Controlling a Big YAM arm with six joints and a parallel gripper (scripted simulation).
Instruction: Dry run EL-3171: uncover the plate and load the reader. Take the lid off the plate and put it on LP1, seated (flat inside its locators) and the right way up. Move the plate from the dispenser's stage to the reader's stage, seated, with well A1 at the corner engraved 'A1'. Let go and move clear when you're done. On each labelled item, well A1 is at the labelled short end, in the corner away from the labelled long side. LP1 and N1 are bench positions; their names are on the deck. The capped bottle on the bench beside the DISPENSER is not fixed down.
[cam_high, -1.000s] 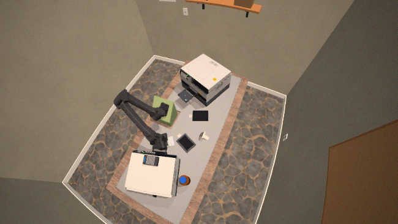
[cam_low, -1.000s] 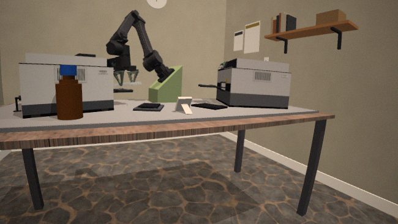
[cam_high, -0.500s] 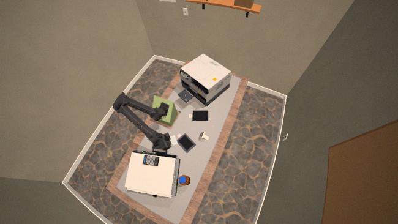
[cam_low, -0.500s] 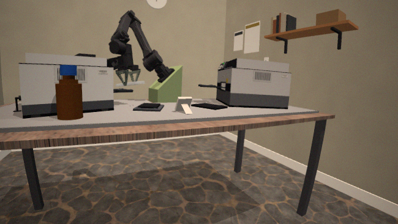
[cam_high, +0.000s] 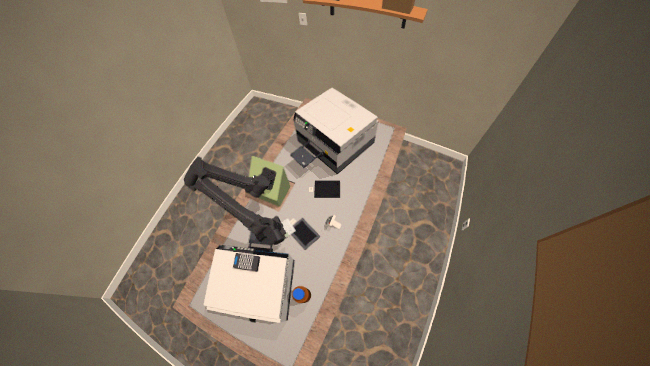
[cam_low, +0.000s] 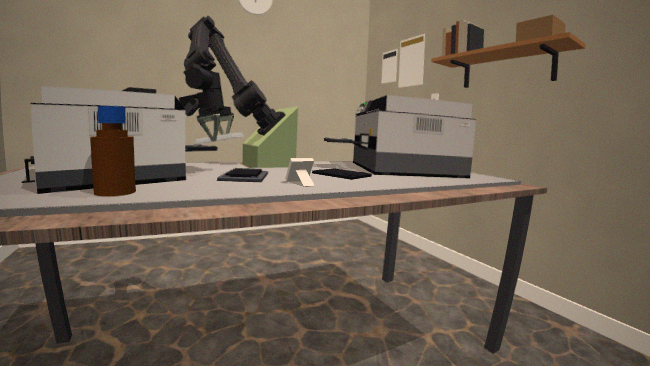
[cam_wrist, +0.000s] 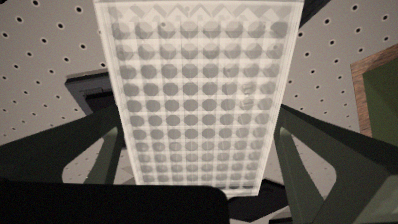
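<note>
The dark lid lies 9 cm ahead of my hand, 6 cm to the left of it and 10 cm below it. Round my hand: lidded white well plate: right at my hand; then brown capped bottle: 25 cm ahead, 26 cm to the right; then grey pad: 9 cm ahead, 6 cm to the left, 11 cm below.
</note>
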